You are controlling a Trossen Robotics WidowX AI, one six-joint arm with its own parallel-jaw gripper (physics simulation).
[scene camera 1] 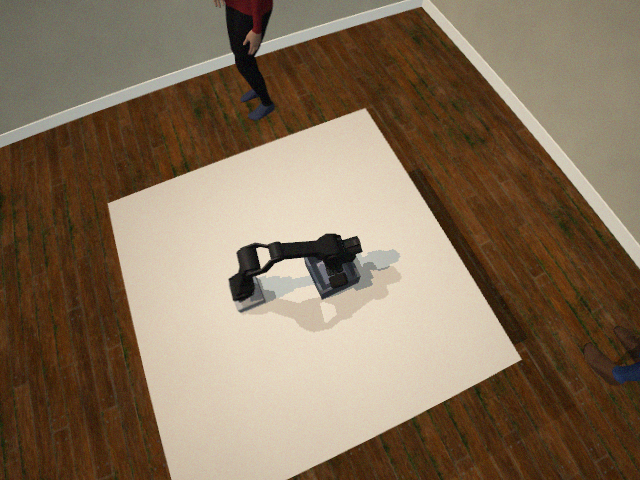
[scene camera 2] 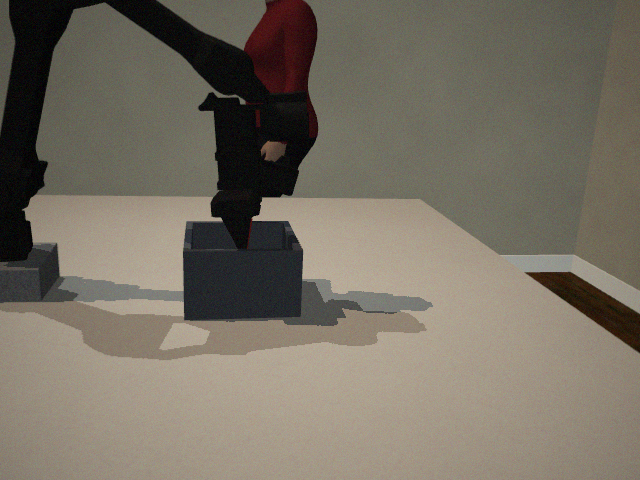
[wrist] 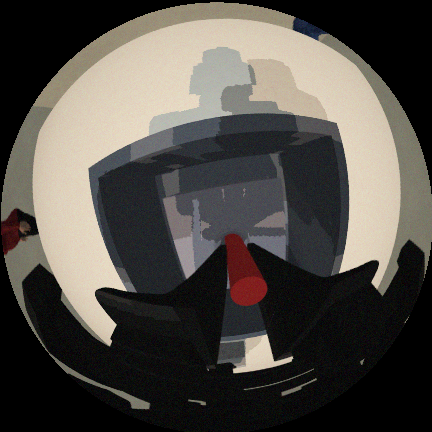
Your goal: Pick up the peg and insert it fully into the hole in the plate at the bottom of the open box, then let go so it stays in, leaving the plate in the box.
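Observation:
The open dark blue-grey box stands upright with the plate at its bottom. My gripper points down into the box, its fingertips below the rim, and is shut on the red peg. The peg's upper end sticks up between the fingers in the wrist view, slightly tilted there. Its lower end is at or close to the plate, over the hole's area. The peg and fingers cover the hole, so how far the peg is in it cannot be told. In scene camera 1, the arm hides the fingertips.
The box walls surround the fingers on all sides. The arm's base stands left of the box on the pale table top. A person in a red top stands beyond the table. Another person's shoes show at the right.

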